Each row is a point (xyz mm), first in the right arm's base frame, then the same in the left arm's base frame.
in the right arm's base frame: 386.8 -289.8 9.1
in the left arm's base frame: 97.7 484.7 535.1
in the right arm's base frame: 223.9 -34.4 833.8
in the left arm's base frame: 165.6 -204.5 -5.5
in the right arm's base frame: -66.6 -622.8 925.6
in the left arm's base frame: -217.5 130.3 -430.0
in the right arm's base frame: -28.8 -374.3 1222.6
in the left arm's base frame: -67.8 -214.4 -530.8
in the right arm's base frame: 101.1 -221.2 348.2
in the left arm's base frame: -91.1 166.8 281.0
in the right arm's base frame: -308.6 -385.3 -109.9
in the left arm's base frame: -611.5 422.0 543.2
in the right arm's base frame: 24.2 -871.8 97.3
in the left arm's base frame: -353.7 795.4 113.6
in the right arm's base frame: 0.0 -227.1 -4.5
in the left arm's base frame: -261.5 329.7 562.2
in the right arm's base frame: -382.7 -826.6 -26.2
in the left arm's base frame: -758.4 706.9 219.9
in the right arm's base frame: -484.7 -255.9 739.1
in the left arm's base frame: -577.8 -183.8 -89.7
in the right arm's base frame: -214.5 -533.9 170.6
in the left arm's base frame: -495.3 418.3 233.1
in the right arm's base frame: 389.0 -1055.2 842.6
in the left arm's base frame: 109.3 650.7 -584.2
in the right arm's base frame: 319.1 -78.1 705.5
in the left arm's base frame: 221.0 -73.8 79.9
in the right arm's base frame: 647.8 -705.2 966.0
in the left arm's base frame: 456.0 381.9 -473.5
